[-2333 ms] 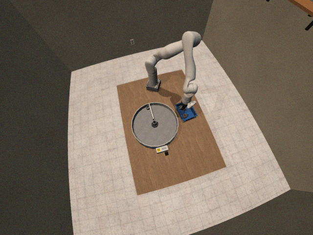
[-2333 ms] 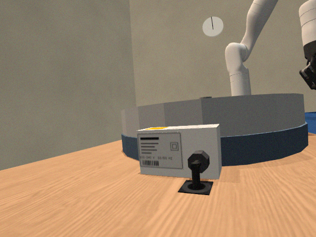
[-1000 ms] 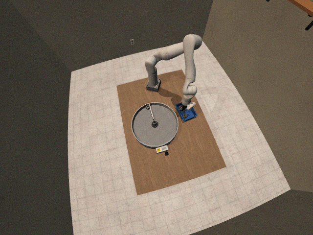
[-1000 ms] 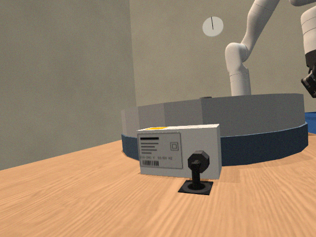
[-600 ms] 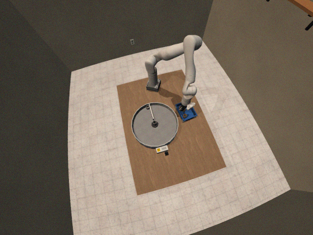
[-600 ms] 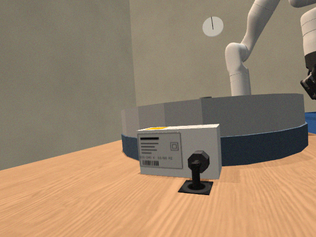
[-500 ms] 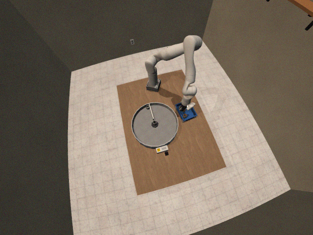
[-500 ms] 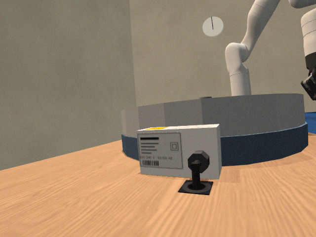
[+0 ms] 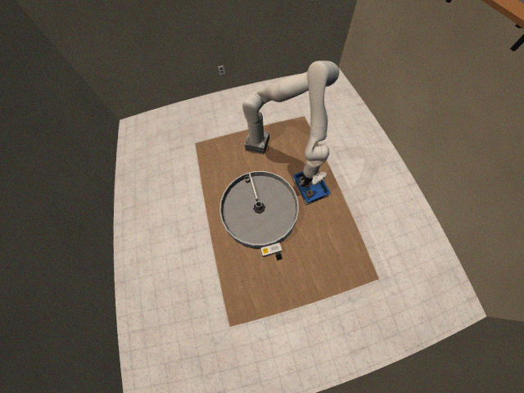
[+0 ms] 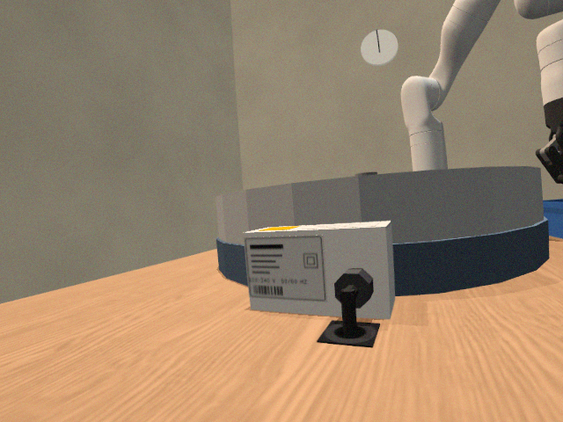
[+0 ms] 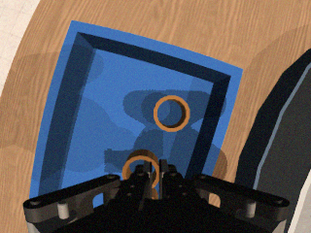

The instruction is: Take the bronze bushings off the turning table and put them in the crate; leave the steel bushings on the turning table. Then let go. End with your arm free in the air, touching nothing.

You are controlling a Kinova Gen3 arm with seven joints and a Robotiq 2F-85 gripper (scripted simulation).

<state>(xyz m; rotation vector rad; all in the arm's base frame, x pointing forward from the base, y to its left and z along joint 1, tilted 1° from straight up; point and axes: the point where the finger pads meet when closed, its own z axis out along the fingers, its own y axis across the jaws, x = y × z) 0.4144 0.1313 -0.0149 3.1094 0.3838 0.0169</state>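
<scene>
My hand is 3 cm to the right of the blue crate, 3 cm above it and 1 cm short of it. Also, from my hand: turning table 31 cm to the right, 4 cm ahead.
</scene>
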